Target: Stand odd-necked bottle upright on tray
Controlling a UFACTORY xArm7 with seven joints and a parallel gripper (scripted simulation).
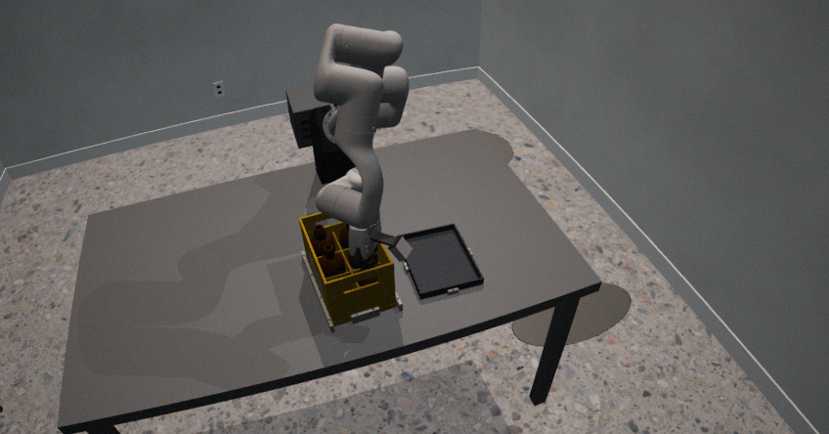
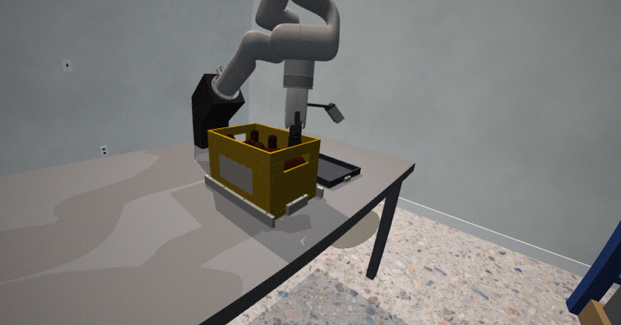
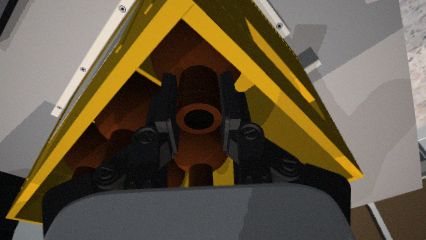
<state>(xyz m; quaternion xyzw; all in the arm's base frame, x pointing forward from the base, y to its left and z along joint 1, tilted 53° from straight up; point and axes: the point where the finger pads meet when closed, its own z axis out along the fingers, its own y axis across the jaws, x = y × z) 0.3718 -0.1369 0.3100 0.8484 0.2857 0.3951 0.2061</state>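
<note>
My gripper is now 100 mm past the yellow crate, 20 mm to the left of it and 70 mm above it. Round my hand: black tray 10 mm behind, 240 mm to the left, 150 mm below.
</note>
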